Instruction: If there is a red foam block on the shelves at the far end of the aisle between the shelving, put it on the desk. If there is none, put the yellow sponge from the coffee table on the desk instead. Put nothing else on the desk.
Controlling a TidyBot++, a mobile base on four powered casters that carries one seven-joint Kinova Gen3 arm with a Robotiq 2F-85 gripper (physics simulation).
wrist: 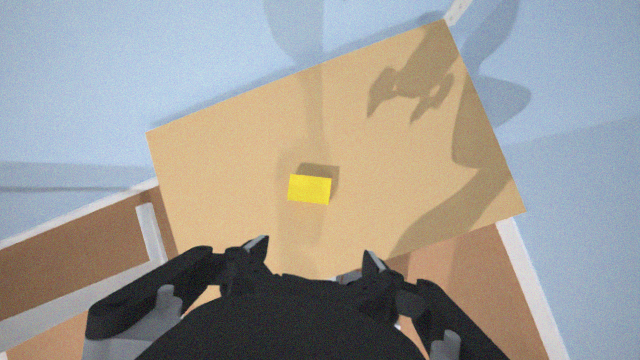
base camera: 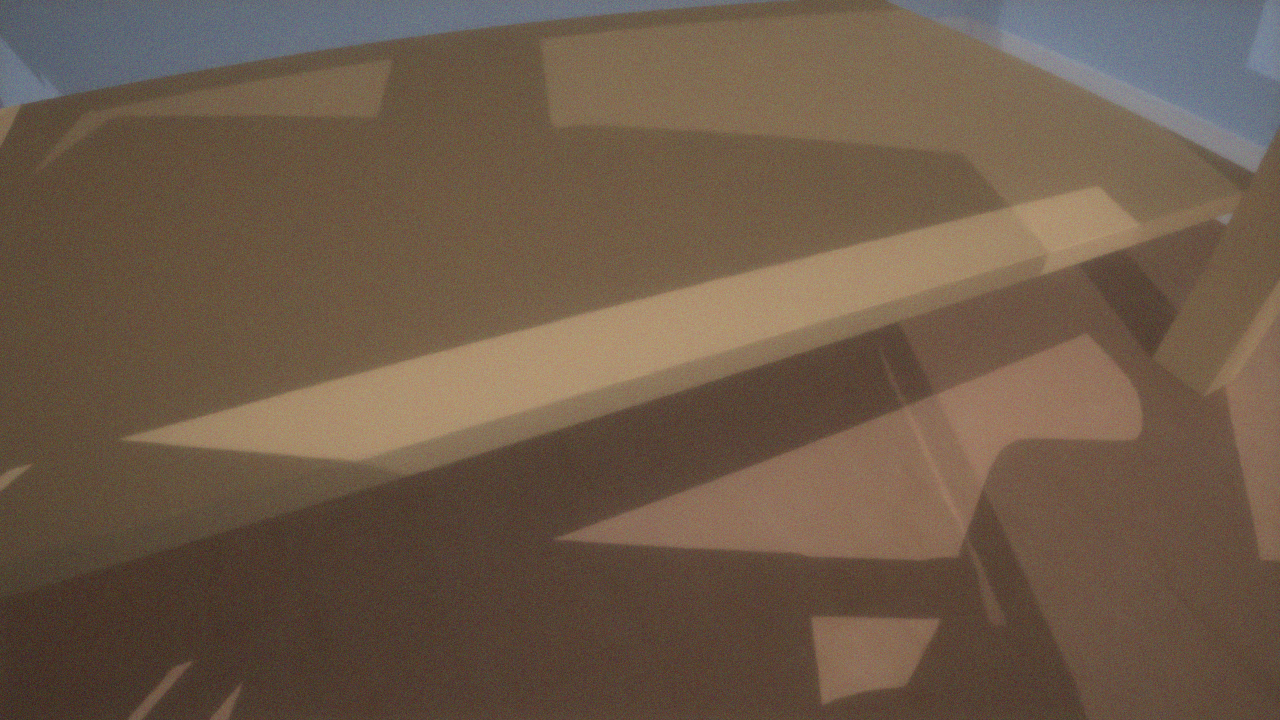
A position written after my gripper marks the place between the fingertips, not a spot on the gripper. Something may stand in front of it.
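Note:
My gripper [wrist: 314, 253] is visible, as is a yellow sponge [wrist: 303, 188]; in the base camera view the yellow sponge is out of frame. A tan wooden coffee table [base camera: 242, 291] is visible too, and the wrist view also shows the tan wooden coffee table [wrist: 398, 126].

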